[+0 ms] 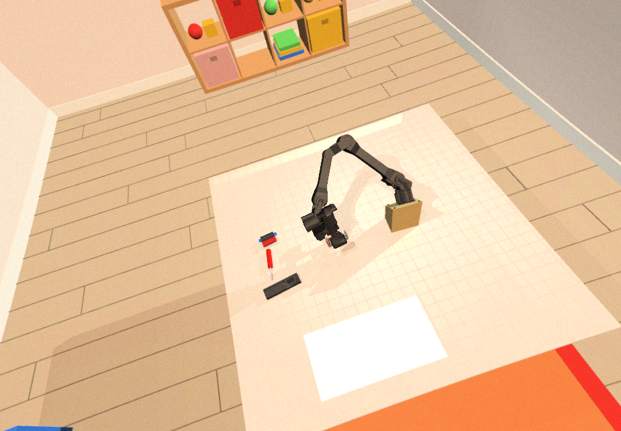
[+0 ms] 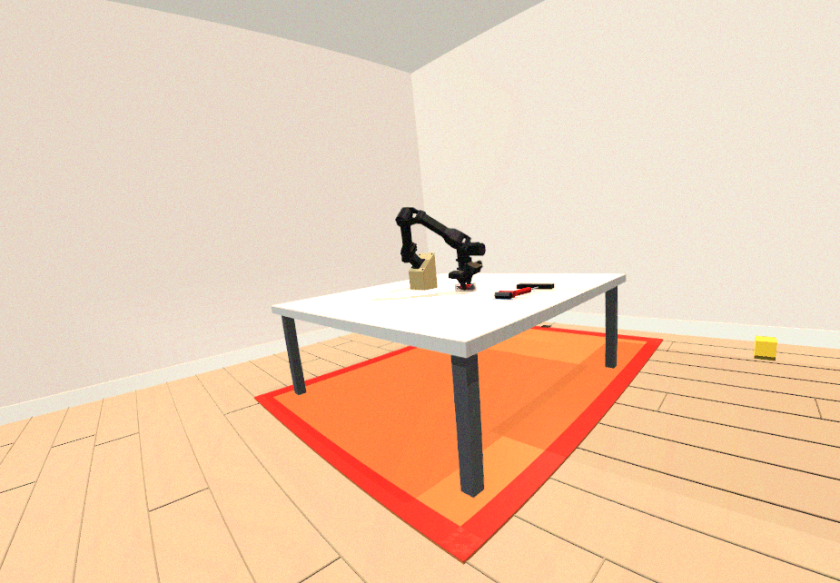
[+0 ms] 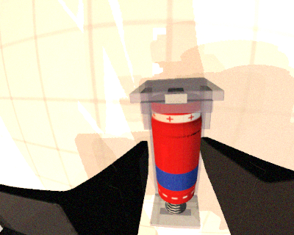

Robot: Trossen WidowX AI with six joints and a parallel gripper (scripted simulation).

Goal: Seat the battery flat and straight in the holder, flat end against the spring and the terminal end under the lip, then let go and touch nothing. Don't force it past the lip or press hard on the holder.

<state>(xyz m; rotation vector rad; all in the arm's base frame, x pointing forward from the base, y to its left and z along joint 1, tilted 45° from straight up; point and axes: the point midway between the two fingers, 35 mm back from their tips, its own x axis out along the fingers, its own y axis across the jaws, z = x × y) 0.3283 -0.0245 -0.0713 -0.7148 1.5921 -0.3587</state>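
Right now the battery is 10 mm above my gripper tip. Round my gripper tip: red screwdriver (310 mm ahead, 60 mm to the left); flat black bar (270 mm ahead, 160 mm to the left, 10 mm above).
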